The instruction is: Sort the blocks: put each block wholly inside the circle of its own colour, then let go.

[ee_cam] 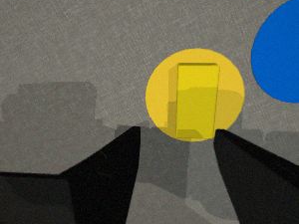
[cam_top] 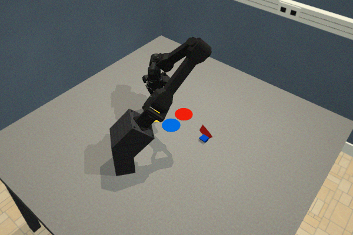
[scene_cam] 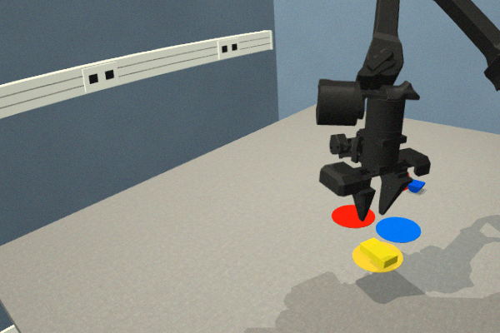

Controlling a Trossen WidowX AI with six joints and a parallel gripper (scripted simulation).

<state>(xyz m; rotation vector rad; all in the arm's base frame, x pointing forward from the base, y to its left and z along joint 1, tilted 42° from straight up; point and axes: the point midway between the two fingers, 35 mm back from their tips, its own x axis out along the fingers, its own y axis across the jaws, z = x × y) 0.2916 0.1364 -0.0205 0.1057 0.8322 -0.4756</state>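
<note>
My gripper is now 290 mm to the left of the blue block, 110 mm above it and 30 mm past it. Round my hand: yellow block (110 mm below, 20 mm behind, 10 mm to the right); yellow circle (120 mm below, 10 mm to the right, 10 mm behind); blue circle (120 mm below, 110 mm to the right, 30 mm behind).
</note>
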